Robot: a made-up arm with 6 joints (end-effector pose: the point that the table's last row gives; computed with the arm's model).
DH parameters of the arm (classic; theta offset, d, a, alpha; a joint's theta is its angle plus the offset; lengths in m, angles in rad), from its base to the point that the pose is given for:
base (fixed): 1.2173 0 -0.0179 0
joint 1: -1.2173 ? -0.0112 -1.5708
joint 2: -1.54 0 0.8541 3.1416
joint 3: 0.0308 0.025 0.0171 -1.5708
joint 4: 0 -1.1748 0.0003 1.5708
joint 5: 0 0.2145 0.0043 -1.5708
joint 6: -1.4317 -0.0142 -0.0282 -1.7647
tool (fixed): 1.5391 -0.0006 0 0
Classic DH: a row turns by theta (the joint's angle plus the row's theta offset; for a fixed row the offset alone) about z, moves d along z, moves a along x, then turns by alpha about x.
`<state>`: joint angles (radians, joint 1 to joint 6).
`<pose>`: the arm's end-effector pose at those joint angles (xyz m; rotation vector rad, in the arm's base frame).
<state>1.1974 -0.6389 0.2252 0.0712 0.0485 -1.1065</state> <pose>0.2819 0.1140 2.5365 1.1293 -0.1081 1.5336</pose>
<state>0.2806 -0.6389 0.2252 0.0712 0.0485 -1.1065</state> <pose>0.2729 -0.1658 2.5365 0.8820 -0.5455 0.7097</pose>
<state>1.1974 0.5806 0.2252 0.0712 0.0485 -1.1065</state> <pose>0.7875 1.4046 1.2356 0.4918 0.9484 1.0114</pose>
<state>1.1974 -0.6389 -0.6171 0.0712 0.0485 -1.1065</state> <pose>0.4497 0.5423 1.6800 0.7037 0.6495 1.2031</pose>
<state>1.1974 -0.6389 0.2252 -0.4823 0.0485 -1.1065</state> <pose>0.3056 0.1938 2.4657 1.5705 0.2762 1.6930</pose>
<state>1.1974 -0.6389 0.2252 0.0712 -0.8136 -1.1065</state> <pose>0.2925 0.1373 2.5366 0.7301 0.6559 1.1420</pose>
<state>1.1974 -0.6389 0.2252 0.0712 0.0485 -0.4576</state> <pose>0.2775 0.1287 2.5271 0.6278 -0.4935 1.2435</pose>
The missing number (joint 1, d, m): 0.8939
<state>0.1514 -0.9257 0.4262 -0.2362 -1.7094 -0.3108</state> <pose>-0.3522 -0.2749 2.5724 0.1067 0.5819 0.3404</pose>
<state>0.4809 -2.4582 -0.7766 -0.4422 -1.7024 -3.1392</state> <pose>-0.4299 -0.5060 1.4341 2.6720 1.4120 0.3448</pose>
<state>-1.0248 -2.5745 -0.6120 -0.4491 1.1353 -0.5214</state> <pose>-0.6437 0.6420 1.2854 -0.8090 -2.5251 0.5973</pose>
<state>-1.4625 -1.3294 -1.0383 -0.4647 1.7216 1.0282</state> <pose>-0.1848 -0.3652 1.4101 -1.3084 -1.1055 -2.5641</pose>
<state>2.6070 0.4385 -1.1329 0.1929 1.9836 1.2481</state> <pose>-0.2813 0.4095 0.4649 -0.0299 -1.6110 1.8725</pose>
